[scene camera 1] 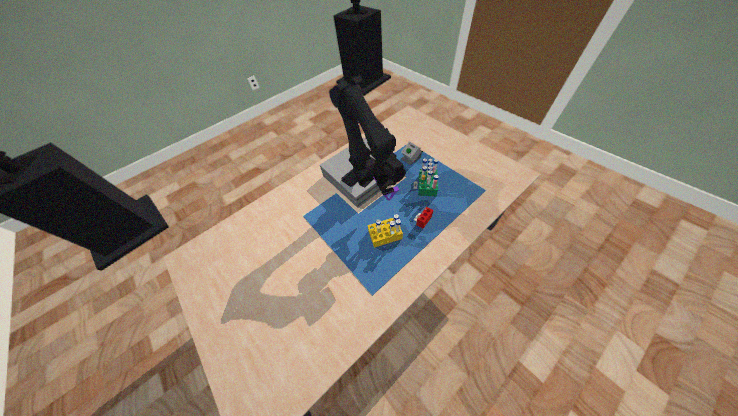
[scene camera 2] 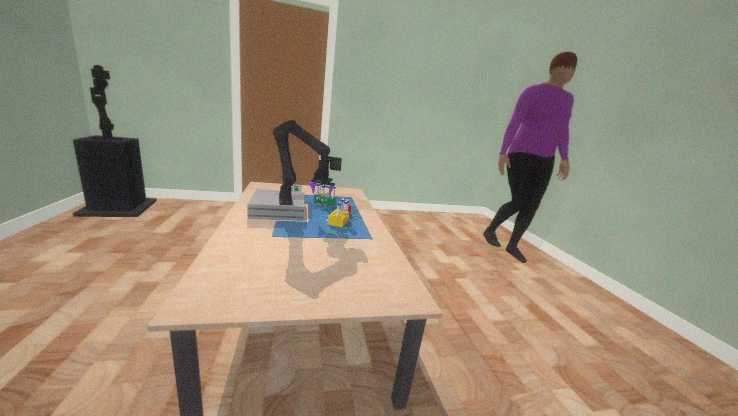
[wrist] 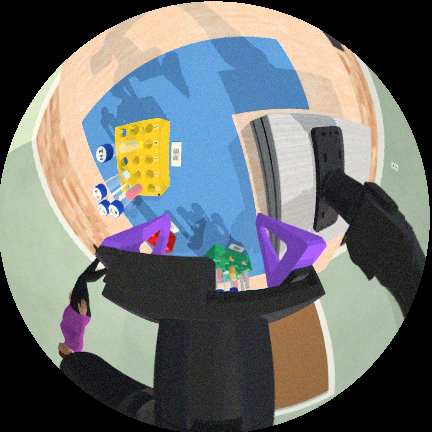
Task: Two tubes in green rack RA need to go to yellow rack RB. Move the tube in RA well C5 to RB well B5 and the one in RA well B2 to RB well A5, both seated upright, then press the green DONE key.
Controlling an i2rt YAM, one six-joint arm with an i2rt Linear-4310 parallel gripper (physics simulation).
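Pixels of known places: gripper, fingertip midpoint: [scene camera 1: 384, 191] [scene camera 2: 321, 195] [wrist: 212, 217]; arm's base, link origin: [scene camera 2: 285, 199] [wrist: 328, 183].
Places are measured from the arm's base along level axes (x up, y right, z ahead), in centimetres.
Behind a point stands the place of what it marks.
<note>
Green rack RA [scene camera 1: 427, 191] {x -4.9, y -14.0, z 30.1 cm} [wrist: 219, 253] {x -6.7, y -14.8, z 26.8 cm} stands on the blue mat and holds several upright blue-capped tubes; its well letters cannot be read. In scene camera 2 it is partly behind the fingers. Yellow rack RB [scene camera 1: 386, 238] {x -3.2, y 18.0, z 32.5 cm} [scene camera 2: 338, 221] {x -5.1, y 21.6, z 27.6 cm} [wrist: 162, 145] {x -6.7, y 15.0, z 25.2 cm} holds several blue-capped tubes toward one side and has open wells. The green DONE key [scene camera 1: 408, 150] {x -1.1, y -27.2, z 8.1 cm} [scene camera 2: 296, 189] {x -1.5, y -27.0, z 8.1 cm} is on a small grey box beyond RA. My gripper [scene camera 1: 391, 193] {x 4.7, y 4.8, z 20.1 cm} [scene camera 2: 322, 191] {x 4.7, y 4.8, z 20.1 cm} [wrist: 212, 217] {x 4.7, y 4.8, z 20.1 cm} has purple fingers, is wide open and empty, and hangs above the mat close to RA, pointing down.
A small red block with holes [scene camera 1: 424, 217] {x -3.1, y -0.2, z 38.2 cm} [scene camera 2: 349, 208] [wrist: 169, 243] {x -5.9, y -5.2, z 36.9 cm} lies between the racks on the blue mat [scene camera 1: 372, 279] {x -8.0, y 33.3, z 38.5 cm} [scene camera 2: 289, 230] {x -8.0, y 26.6, z 1.4 cm} [wrist: 200, 125] {x -8.0, y 15.0, z 17.9 cm}. The arm stands on a grey stepped base [scene camera 1: 338, 173] {x 0.1, y 7.8, z -7.5 cm} [scene camera 2: 263, 209] {x -2.6, y 10.8, z -11.7 cm} [wrist: 295, 160] {x 0.0, y 5.8, z 7.2 cm}. A person in purple [scene camera 2: 542, 121] [wrist: 74, 327] is beyond the table.
</note>
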